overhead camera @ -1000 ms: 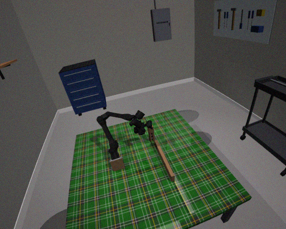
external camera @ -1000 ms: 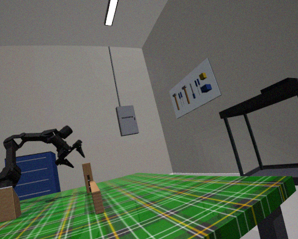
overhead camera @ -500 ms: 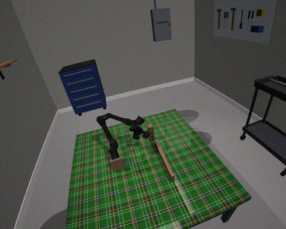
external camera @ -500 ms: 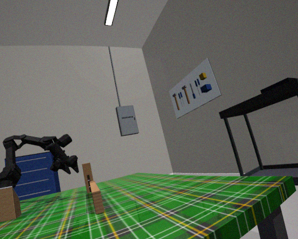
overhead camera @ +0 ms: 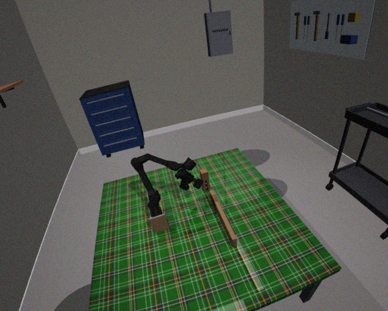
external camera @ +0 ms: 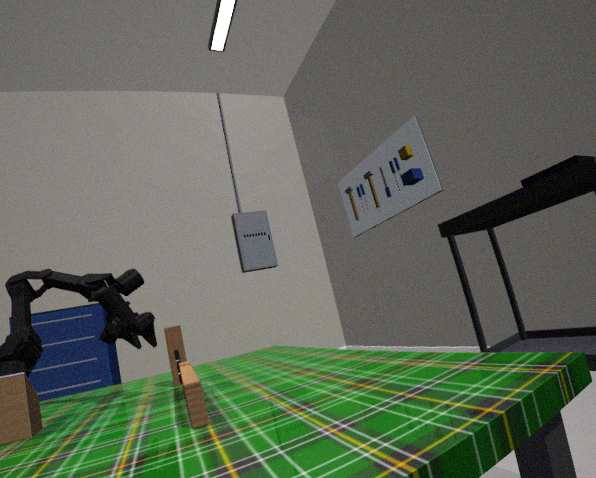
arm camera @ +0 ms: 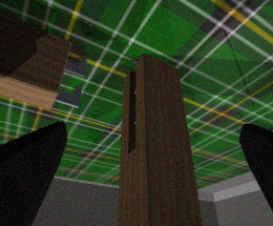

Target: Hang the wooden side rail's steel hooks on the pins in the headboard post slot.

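The headboard post lies 9 cm ahead of my gripper tip, 5 cm below it and 4 cm to the left of it.
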